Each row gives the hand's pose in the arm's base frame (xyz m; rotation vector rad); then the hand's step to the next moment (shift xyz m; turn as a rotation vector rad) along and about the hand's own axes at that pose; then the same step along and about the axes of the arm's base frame.
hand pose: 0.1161 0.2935 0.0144 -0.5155 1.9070 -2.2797
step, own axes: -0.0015 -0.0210 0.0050 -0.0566 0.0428 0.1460
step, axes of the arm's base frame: 0.0056 -0.0001 0.0209 0.0968 -0.1267 -0.0305
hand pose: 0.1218 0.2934 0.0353 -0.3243 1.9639 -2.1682
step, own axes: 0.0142 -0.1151 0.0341 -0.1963 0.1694 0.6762
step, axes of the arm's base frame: -0.0036 -0.0252 0.1182 0.3852 -0.6032 -0.1106
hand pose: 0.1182 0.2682 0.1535 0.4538 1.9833 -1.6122
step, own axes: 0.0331 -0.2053 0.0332 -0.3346 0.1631 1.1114
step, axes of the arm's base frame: -0.1370 -0.0815 0.1376 0.5769 -1.0168 -0.0836
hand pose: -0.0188 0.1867 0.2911 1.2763 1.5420 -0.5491
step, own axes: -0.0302 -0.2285 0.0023 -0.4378 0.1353 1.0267
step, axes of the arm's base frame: -0.2092 -0.0920 -0.0303 0.5090 -1.0019 0.0337
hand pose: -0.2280 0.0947 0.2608 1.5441 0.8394 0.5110
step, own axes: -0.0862 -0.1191 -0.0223 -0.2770 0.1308 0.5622
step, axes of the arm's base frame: -0.0972 -0.0515 -0.1000 0.2672 -0.5764 0.0793
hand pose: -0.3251 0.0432 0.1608 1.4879 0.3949 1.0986
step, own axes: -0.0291 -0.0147 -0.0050 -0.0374 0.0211 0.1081
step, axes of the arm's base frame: -0.0136 -0.0156 -0.0257 0.0607 -0.0976 0.0180
